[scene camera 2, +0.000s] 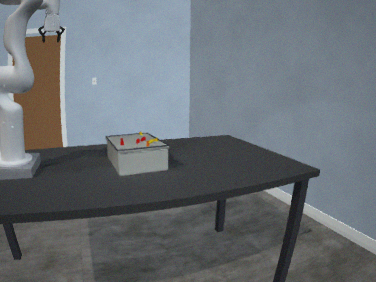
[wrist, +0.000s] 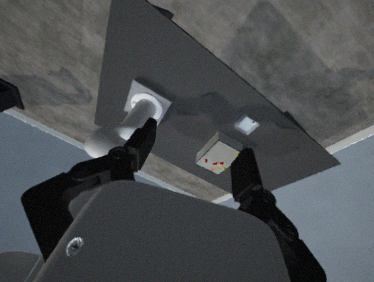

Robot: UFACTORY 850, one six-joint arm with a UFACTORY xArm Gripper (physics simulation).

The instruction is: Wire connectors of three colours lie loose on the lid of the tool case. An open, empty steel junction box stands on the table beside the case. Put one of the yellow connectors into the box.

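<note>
The light grey tool case stands on the table. On its lid, a yellow connector lies near an edge and more yellow shows near a small orange connector. Red connectors also lie on the lid. The small bright steel junction box stands beside the case in the wrist view; it does not show in the scene view. My gripper is open and empty, high above the table and well away from the case.
The dark table carries the case, the junction box and the arm's base plate. The white arm rises from that base. A brown door and blue walls stand behind the table.
</note>
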